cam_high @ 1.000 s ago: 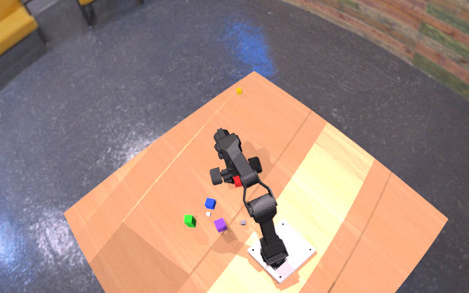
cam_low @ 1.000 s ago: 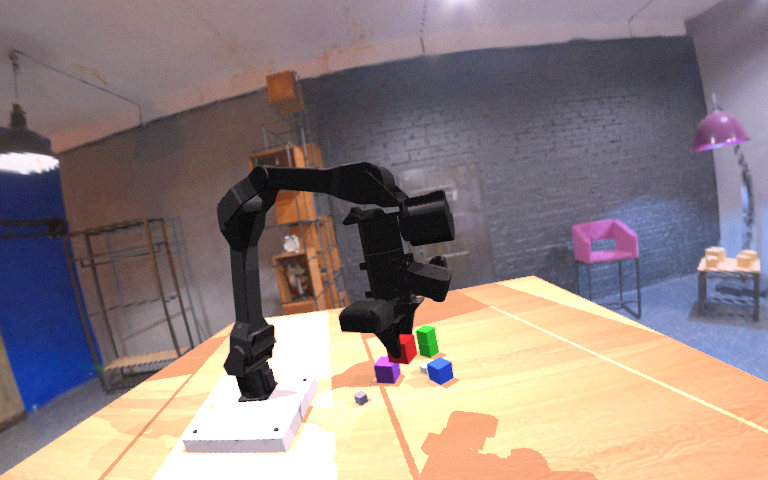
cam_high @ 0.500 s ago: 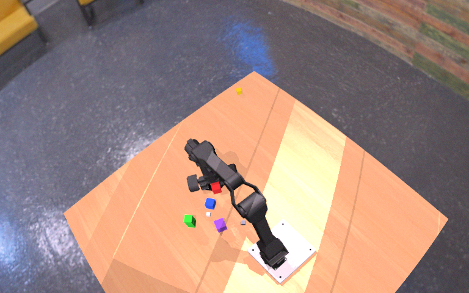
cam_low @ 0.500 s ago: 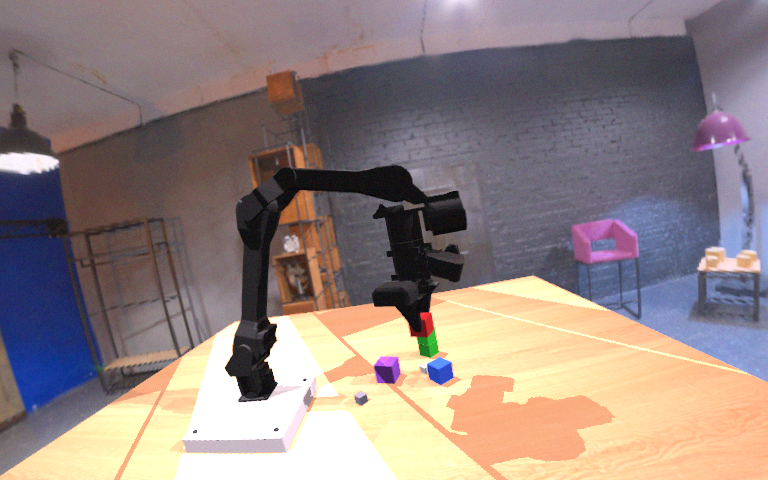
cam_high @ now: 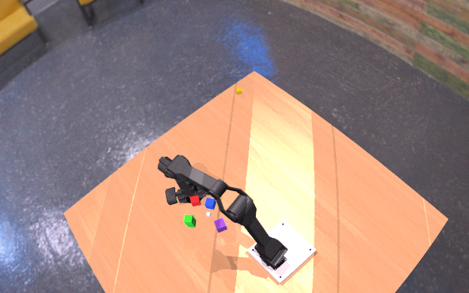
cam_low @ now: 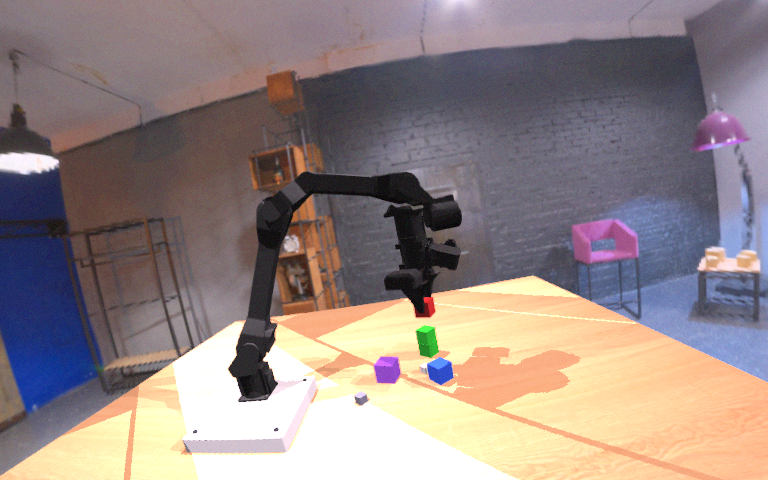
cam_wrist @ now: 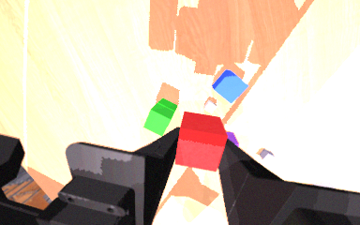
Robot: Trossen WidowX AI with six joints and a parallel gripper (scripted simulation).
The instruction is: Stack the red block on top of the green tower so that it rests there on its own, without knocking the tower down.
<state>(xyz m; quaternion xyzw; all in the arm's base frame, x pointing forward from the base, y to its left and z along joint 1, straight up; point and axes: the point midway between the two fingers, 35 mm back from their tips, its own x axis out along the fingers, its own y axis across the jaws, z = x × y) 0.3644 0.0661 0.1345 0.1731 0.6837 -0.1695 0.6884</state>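
My gripper tip is now 120 mm above the small white cube, 20 mm to the left of it and 20 mm past it. Also, from my gripper tip: red block: 10 mm above; blue block: 110 mm below, 50 mm to the right, 10 mm ahead; purple block: 110 mm below, 100 mm behind, 20 mm to the right.
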